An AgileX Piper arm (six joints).
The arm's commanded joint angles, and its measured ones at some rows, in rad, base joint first. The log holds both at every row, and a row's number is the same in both.
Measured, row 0:
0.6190 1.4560 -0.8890 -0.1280 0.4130 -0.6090
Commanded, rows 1 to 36:
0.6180 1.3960 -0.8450 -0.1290 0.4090 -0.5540
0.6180 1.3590 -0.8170 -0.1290 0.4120 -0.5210
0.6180 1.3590 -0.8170 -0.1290 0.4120 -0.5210
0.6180 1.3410 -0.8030 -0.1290 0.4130 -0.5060
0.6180 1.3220 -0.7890 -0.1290 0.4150 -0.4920
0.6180 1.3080 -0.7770 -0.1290 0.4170 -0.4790
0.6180 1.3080 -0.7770 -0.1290 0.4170 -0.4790
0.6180 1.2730 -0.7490 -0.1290 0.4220 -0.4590
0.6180 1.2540 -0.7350 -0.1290 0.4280 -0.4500
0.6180 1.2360 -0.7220 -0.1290 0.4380 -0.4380
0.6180 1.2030 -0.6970 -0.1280 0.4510 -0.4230
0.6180 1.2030 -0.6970 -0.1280 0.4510 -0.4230
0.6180 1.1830 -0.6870 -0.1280 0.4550 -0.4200
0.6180 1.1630 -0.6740 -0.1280 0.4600 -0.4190
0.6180 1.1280 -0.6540 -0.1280 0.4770 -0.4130
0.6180 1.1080 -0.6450 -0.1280 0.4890 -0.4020
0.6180 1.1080 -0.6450 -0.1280 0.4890 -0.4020
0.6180 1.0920 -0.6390 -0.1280 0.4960 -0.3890
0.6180 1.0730 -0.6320 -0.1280 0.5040 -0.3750
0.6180 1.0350 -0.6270 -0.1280 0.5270 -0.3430
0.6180 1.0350 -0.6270 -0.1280 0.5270 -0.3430
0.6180 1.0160 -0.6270 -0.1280 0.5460 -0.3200
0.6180 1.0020 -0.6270 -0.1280 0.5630 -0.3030
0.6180 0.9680 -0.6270 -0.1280 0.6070 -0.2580
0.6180 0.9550 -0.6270 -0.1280 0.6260 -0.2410
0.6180 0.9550 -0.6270 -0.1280 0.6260 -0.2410
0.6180 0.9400 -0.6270 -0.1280 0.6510 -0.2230
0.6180 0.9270 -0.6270 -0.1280 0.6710 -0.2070
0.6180 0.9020 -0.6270 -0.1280 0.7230 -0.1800
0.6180 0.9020 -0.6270 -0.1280 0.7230 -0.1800
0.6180 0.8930 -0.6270 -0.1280 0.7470 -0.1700
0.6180 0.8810 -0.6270 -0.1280 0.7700 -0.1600
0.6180 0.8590 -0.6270 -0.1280 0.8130 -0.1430
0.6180 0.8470 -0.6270 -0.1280 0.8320 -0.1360
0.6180 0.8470 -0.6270 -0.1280 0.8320 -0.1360
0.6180 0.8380 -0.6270 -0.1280 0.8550 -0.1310
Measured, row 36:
0.6190 0.8680 -0.6300 -0.1270 0.7930 -0.1600
